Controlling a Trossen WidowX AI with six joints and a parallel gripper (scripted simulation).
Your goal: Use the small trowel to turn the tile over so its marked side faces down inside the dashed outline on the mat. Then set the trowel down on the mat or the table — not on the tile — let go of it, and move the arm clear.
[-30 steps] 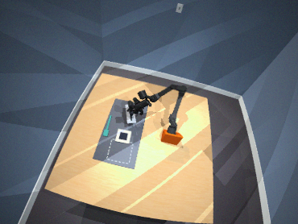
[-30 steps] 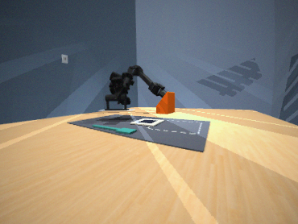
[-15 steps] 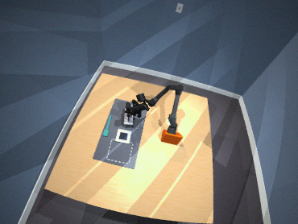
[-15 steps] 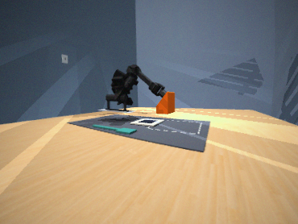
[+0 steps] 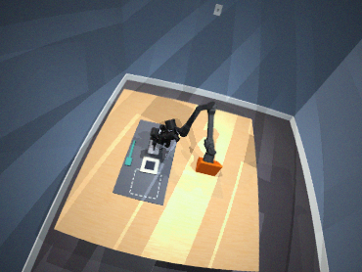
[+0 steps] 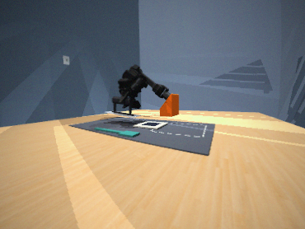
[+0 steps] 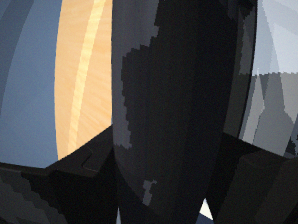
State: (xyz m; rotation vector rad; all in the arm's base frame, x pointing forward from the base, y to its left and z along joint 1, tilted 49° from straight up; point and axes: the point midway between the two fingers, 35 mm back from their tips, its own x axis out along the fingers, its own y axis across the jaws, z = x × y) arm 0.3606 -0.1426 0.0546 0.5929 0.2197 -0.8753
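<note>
Now: the tile 10 mm behind my gripper tip, 160 mm to the left of it and 90 mm below it. The rest, counted from my gripper tip: teal trowel: 140 mm ahead, 90 mm to the left, 90 mm below.
</note>
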